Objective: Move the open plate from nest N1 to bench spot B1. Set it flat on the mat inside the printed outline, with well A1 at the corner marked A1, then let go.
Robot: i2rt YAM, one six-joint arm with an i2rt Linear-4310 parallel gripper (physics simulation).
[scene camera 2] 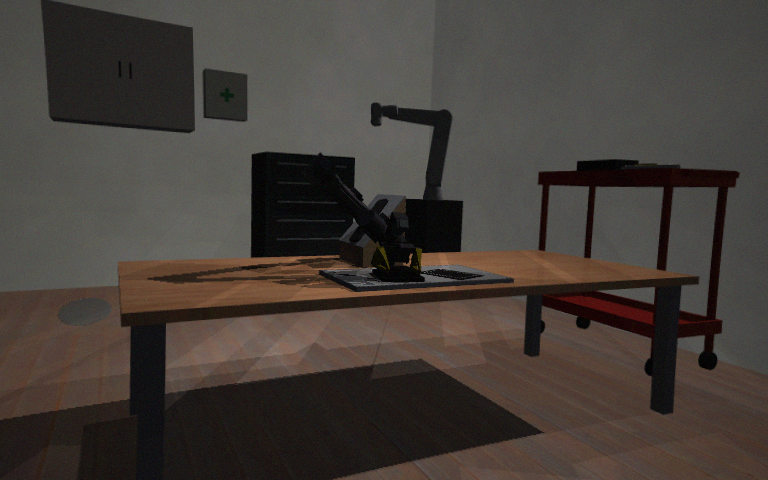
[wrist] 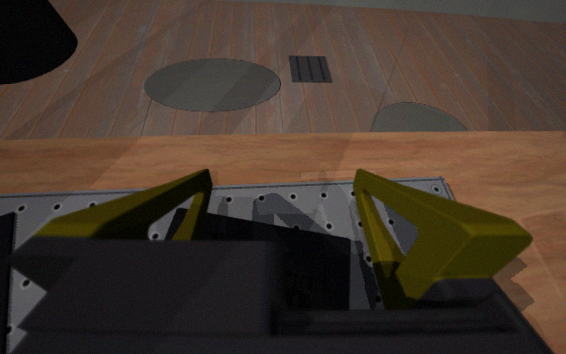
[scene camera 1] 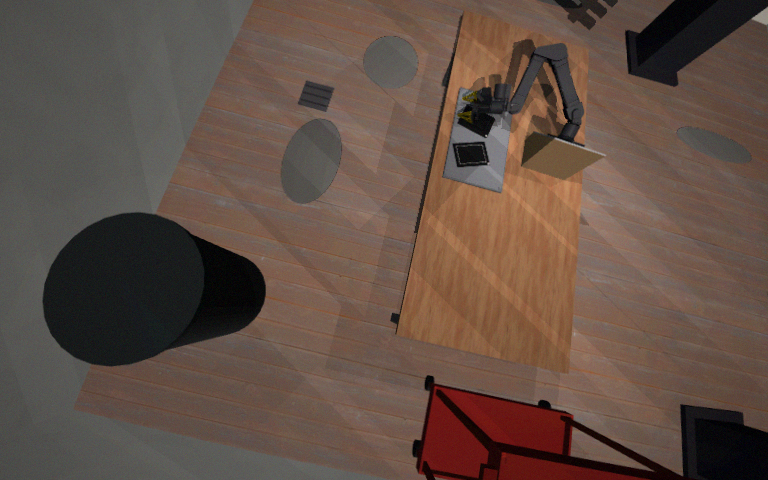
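Pixels of known places: gripper, fingertip midpoint: point(scene camera 2: 404, 272) point(wrist: 282, 177) point(scene camera 1: 459, 106); arm's base, origin of the base link: point(scene camera 1: 564, 141).
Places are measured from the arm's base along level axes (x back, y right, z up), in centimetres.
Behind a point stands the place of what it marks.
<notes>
My gripper point(scene camera 1: 467, 107) @[y 14.8, x -48.1, z -11.1 cm] point(scene camera 2: 399, 264) @[y 14.8, x -48.1, z -11.1 cm] point(wrist: 282, 177) @[y 14.8, x -48.1, z -11.1 cm] is open, with its yellow fingers wide apart. A dark plate point(wrist: 320, 260) @[y 16.3, x -42.8, z -11.6 cm] in a low black nest lies beneath it, turned at an angle to the board; in the scene views the dark block of plate and nest point(scene camera 1: 481, 125) @[y 7.8, x -35.7, z -12.1 cm] point(scene camera 2: 398, 276) @[y 14.1, x -43.7, z -12.9 cm] shows as one shape. In the wrist view the fingertips reach past its far edge. Nothing is between the fingers. The gripper body hides the plate's near part, and the well A1 corner cannot be made out. The black mat with a pale printed outline point(scene camera 1: 471, 153) @[y -7.7, x -38.8, z -14.1 cm] point(scene camera 2: 453, 273) @[y -9.6, x -38.7, z -14.1 cm] lies beside the nest; its edge point(wrist: 5, 285) @[y -3.0, x -44.0, z -14.1 cm] shows at left in the wrist view.
Nest and mat lie on a grey board with holes point(scene camera 1: 495, 172) @[y -15.1, x -25.7, z -14.2 cm] point(scene camera 2: 498, 278) @[y -18.5, x -49.5, z -14.4 cm] point(wrist: 310, 205) @[y 17.1, x -46.9, z -14.2 cm] near the edge of the wooden table point(scene camera 1: 498, 266) @[y -61.1, x -20.4, z -15.5 cm] point(scene camera 2: 594, 271) @[y -69.4, x -43.4, z -15.5 cm]. A tan angled box point(scene camera 1: 557, 159) @[y -8.9, x -1.8, z -2.2 cm] point(scene camera 2: 353, 254) @[y 7.0, x -1.3, z -12.0 cm] stands by the arm's base. A red cart point(scene camera 1: 498, 418) point(scene camera 2: 640, 178) stands beyond the table.
</notes>
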